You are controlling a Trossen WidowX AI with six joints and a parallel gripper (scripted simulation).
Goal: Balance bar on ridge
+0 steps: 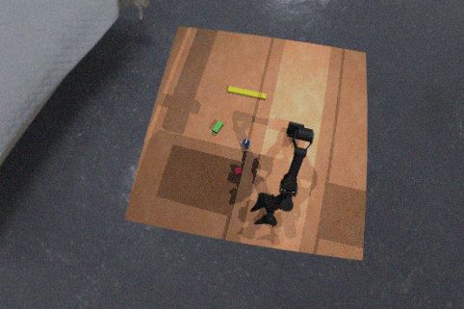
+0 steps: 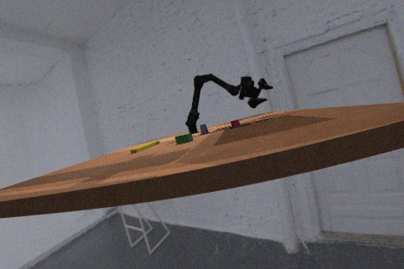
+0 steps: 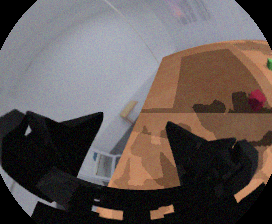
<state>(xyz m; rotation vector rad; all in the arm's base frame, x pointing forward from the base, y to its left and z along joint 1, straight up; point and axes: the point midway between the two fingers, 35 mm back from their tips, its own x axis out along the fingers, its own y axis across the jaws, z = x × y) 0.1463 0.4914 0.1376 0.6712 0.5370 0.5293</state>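
Now: gripper tip 26 cm short of the green block, 47 cm to the left of it and 11 cm above it. Also, from my gripper tip: yellow bar (13 cm ahead, 72 cm to the right, 12 cm below); then red block (11 cm ahead, 23 cm to the right, 11 cm below).
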